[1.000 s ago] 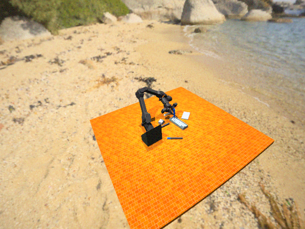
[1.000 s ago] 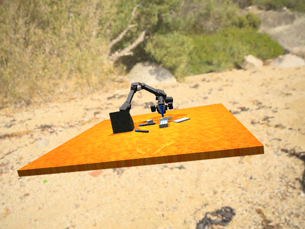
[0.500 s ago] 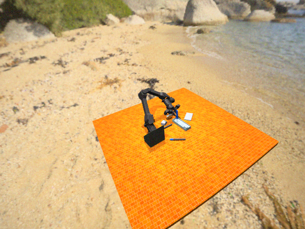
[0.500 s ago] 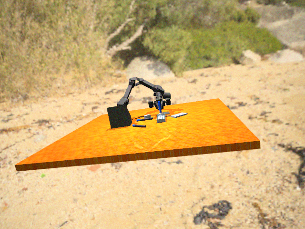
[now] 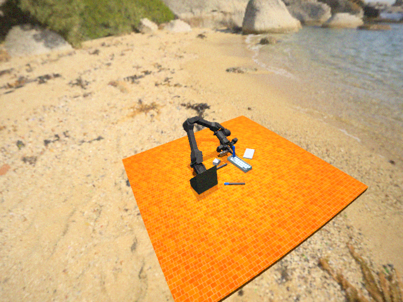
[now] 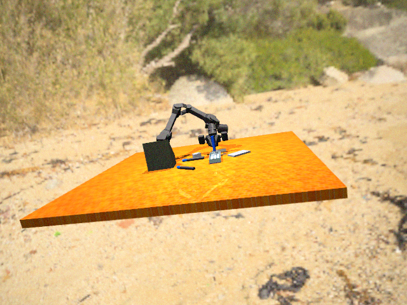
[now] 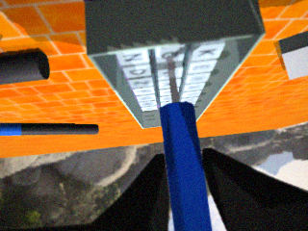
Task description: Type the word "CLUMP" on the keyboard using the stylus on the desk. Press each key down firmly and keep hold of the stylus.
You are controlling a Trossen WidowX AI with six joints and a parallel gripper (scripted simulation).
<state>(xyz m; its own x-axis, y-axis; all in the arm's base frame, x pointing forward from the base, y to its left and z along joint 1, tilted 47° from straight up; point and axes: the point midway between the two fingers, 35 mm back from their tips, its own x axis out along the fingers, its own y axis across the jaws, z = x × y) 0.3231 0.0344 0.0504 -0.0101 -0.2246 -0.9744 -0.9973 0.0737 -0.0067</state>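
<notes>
Now: gripper tip 120 mm past the small grey block, 70 mm to the right of it and 50 mm above it. The rest, counted from my gripper tip: blue stylus 10 mm below.
</notes>
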